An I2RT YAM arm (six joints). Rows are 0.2 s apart.
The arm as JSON. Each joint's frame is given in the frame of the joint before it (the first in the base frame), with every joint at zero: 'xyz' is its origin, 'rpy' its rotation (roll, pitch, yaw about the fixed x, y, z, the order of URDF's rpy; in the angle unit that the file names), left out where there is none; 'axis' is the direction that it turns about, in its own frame. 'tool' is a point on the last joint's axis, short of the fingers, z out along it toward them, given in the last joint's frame.
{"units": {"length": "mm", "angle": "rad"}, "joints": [
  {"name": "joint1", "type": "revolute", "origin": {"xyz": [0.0, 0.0, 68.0]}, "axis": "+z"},
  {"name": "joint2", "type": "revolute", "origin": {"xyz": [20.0, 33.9, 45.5]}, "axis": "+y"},
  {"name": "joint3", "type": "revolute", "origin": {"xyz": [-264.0, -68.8, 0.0]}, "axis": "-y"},
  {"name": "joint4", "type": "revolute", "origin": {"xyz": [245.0, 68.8, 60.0]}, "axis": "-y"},
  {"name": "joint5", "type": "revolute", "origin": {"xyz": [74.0, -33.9, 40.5]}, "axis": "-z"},
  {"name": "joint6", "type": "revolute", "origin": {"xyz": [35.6, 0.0, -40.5]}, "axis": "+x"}
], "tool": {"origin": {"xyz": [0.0, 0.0, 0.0], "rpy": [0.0, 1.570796, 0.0]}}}
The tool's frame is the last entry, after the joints.
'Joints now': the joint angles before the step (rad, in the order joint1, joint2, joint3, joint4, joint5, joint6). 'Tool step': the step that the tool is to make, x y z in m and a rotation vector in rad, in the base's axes. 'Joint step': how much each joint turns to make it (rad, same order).
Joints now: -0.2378, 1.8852, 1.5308, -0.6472, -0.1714, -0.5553
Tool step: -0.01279, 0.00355, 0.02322, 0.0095, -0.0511, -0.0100
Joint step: 0.0000, -0.0752, -0.0170, -0.0071, -0.0120, 0.0206
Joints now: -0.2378, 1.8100, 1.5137, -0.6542, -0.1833, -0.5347
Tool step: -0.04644, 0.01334, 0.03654, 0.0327, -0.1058, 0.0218
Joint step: 0.0000, -0.2171, -0.1296, 0.0116, -0.0579, 0.0185
